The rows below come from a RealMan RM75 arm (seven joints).
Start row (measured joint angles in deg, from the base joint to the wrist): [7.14, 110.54, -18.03, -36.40, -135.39, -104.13, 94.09]
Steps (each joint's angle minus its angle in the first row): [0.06, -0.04, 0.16, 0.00, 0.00, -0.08, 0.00]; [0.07, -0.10, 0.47, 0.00, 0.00, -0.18, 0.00]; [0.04, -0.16, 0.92, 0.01, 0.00, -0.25, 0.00]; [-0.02, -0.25, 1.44, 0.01, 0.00, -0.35, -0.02]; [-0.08, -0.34, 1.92, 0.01, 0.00, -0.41, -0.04]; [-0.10, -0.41, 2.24, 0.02, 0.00, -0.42, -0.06]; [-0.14, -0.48, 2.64, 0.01, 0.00, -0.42, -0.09]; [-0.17, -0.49, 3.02, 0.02, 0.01, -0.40, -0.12]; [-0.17, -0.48, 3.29, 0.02, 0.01, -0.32, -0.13]
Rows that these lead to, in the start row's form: [7.20, 110.50, -17.87, -36.40, -135.39, -104.21, 94.09]; [7.21, 110.44, -17.56, -36.40, -135.39, -104.31, 94.09]; [7.18, 110.38, -17.11, -36.39, -135.39, -104.38, 94.09]; [7.12, 110.29, -16.59, -36.39, -135.39, -104.48, 94.07]; [7.06, 110.20, -16.11, -36.39, -135.39, -104.54, 94.05]; [7.04, 110.13, -15.79, -36.38, -135.39, -104.55, 94.03]; [7.00, 110.06, -15.39, -36.39, -135.39, -104.55, 94.00]; [6.97, 110.05, -15.01, -36.38, -135.38, -104.53, 93.97]; [6.97, 110.06, -14.74, -36.38, -135.38, -104.45, 93.96]
